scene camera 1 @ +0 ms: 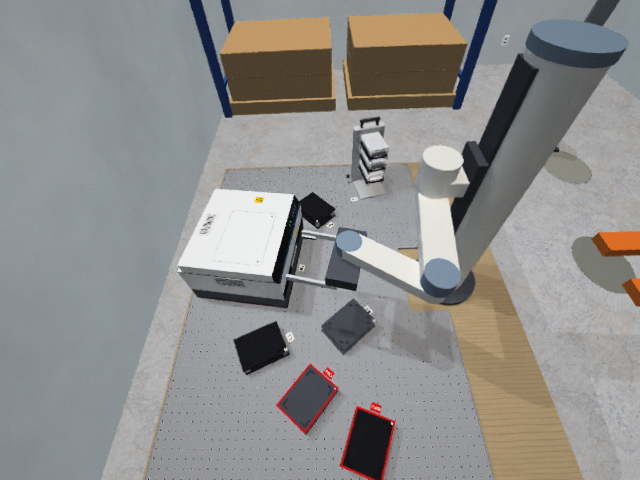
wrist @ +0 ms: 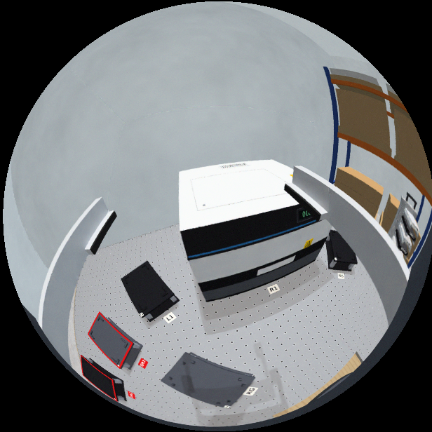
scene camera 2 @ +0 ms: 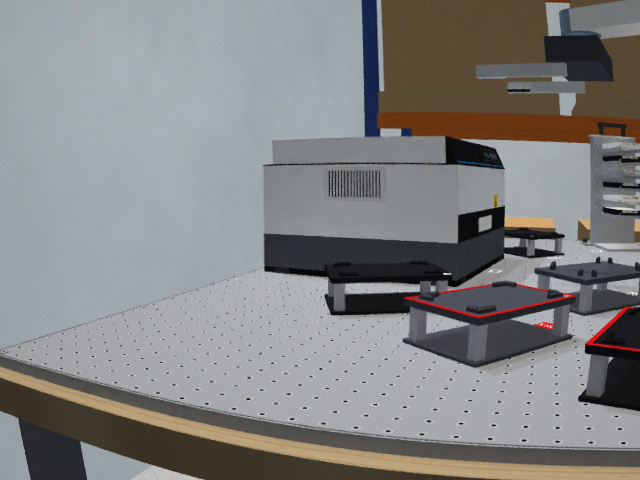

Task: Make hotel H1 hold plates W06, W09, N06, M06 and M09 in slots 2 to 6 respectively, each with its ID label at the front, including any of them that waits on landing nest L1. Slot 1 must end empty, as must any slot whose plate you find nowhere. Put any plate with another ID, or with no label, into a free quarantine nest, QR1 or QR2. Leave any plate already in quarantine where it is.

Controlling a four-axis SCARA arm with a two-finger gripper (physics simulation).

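Places are measured from the arm's base along level axes (x right, y back, z down), in centimetres.
Pixels of known places: gripper, fingertip midpoint: [scene camera 1: 294, 253] [scene camera 2: 493, 80].
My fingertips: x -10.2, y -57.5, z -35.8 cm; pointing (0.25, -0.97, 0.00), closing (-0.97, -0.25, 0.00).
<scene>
Behind a point stands the place of what it marks.
Hotel H1 [scene camera 1: 356, 155] @[x 58.2, y -32.2, z -18.8 cm] [scene camera 2: 612, 229] @[x 59.6, y -27.1, z -6.0 cm] stands at the back of the bench with several plates [scene camera 1: 373, 157] [scene camera 2: 622, 173] [wrist: 407, 227] stacked in it; their ID labels are too small to read, and the right view edge cuts them in scene camera 2. My gripper [scene camera 1: 297, 255] @[x -10.2, y -57.5, z -35.8 cm] [scene camera 2: 492, 80] @[x -10.2, y -57.5, z -35.8 cm] [wrist: 193, 187] is open and empty, high in front of the white device. Landing nest L1 [scene camera 1: 261, 346] @[x -28.9, y -71.5, z -6.3 cm] [scene camera 2: 387, 272] @[x -30.9, y -71.0, z -6.3 cm] [wrist: 147, 287] is black and bare. Red-rimmed quarantine nests QR1 [scene camera 1: 308, 397] @[x -45.2, y -54.8, z -6.2 cm] [scene camera 2: 491, 301] @[x -47.1, y -55.2, z -6.3 cm] [wrist: 111, 340] and QR2 [scene camera 1: 368, 444] @[x -57.9, y -37.1, z -6.3 cm] [wrist: 100, 377] are bare.
The white device [scene camera 1: 242, 237] @[x 4.3, y -78.2, z -25.9 cm] [scene camera 2: 361, 206] @[x -9.8, y -81.3, z -13.9 cm] [wrist: 235, 200], with label R1 before it, stands at the left. A grey nest [scene camera 1: 348, 325] @[x -21.9, y -40.7, z -6.3 cm] [scene camera 2: 589, 272] @[x -24.4, y -42.0, z -6.3 cm] [wrist: 207, 380] and a black nest [scene camera 1: 316, 209] @[x 35.0, y -52.2, z -6.3 cm] [scene camera 2: 537, 235] @[x 30.1, y -50.3, z -6.3 cm] [wrist: 341, 252] near the hotel are bare.
</scene>
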